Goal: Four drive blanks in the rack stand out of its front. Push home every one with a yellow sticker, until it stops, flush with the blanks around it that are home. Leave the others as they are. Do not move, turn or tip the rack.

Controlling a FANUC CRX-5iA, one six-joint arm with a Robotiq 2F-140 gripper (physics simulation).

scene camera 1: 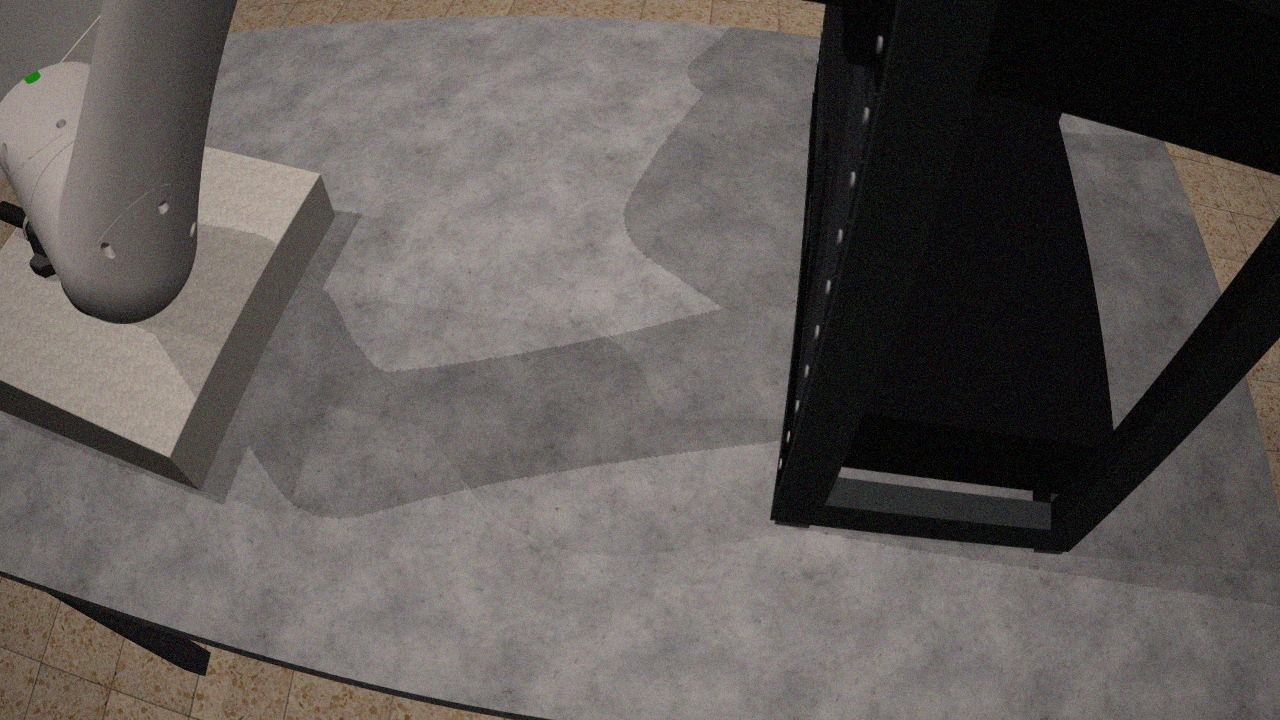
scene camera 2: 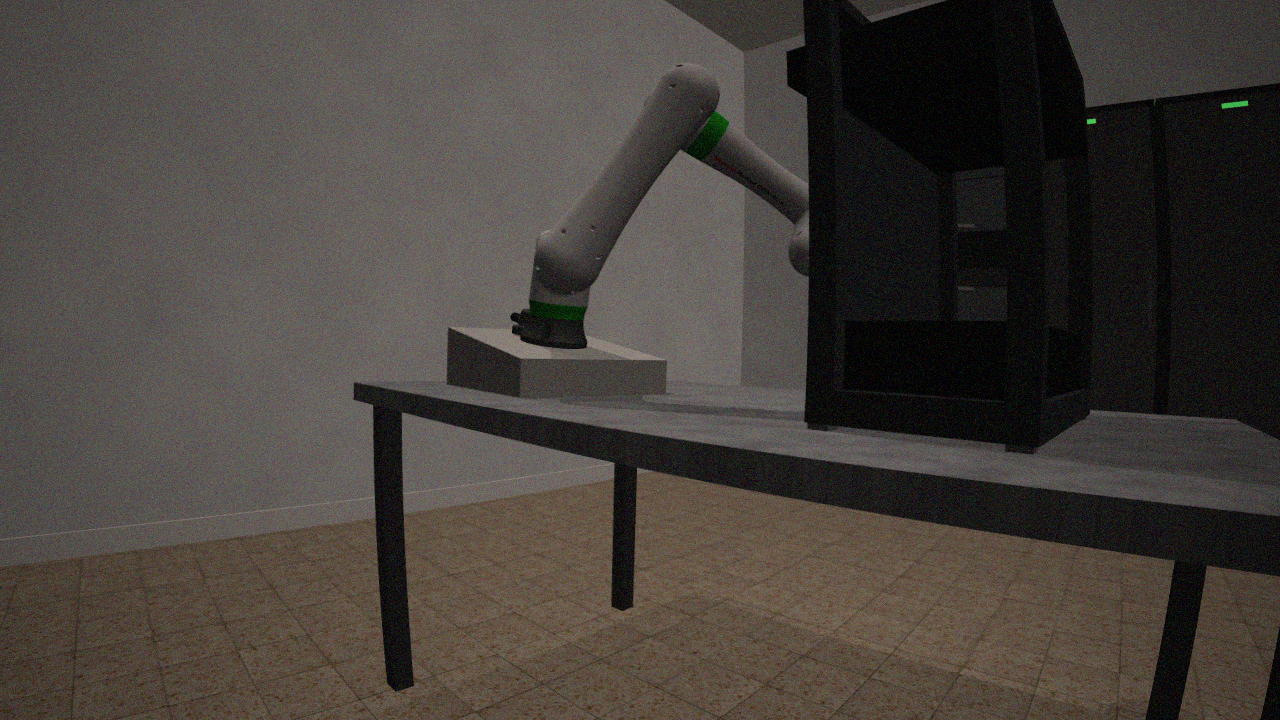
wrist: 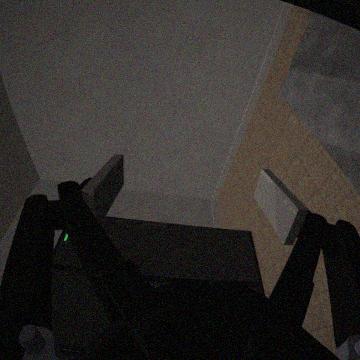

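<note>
The black rack stands upright on the table, seen from its side and rear, with its front towards the arm. In scene camera 2 a dark block juts out of the rack's front near the top; no sticker shows on it. The fronts of the blanks and any yellow stickers do not show in these views. My gripper is open and empty in the wrist view, its two pads wide apart. The rack hides it in scene camera 2, and it is out of frame in scene camera 1.
The arm rises from a pale base block on the grey table. Dark cabinets with green lights stand beyond the table. A pale wall is behind.
</note>
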